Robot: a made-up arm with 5 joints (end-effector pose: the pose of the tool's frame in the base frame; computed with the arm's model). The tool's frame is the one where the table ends.
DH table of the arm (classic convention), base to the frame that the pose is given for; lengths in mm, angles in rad. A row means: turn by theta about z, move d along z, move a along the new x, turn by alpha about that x. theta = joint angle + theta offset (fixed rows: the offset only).
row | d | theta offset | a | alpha
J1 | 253 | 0 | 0 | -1.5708
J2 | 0 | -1.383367 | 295.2 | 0
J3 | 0 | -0.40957 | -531 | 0
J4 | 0 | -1.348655 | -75 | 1.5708
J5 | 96 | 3.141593 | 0 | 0
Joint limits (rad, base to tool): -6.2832..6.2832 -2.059..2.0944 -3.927..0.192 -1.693..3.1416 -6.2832..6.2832
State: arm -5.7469 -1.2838 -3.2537 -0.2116 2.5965
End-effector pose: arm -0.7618 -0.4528 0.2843 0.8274 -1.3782 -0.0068
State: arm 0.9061 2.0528 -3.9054 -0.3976 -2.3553
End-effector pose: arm 0.4466 0.5699 0.4449 -0.0599 0.9984 1.5675
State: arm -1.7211 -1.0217 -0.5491 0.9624 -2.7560
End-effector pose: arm -0.0622 -0.4110 0.5324 2.2750 1.2949 -0.5089
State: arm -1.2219 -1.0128 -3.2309 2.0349 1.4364
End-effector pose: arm -0.2391 0.6573 0.7002 -0.3189 1.2939 -2.6319
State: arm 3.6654 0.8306 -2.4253 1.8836 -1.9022
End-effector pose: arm -0.7021 -0.4055 0.4239 -2.7225 1.0179 -0.2689
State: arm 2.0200 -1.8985 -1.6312 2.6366 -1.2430
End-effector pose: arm 0.2062 -0.4277 0.6451 0.1560 -2.5670 -1.1396
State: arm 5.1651 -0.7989 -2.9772 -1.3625 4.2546
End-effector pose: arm -0.2743 0.5639 0.7345 -1.7936 -0.8781 -0.0033
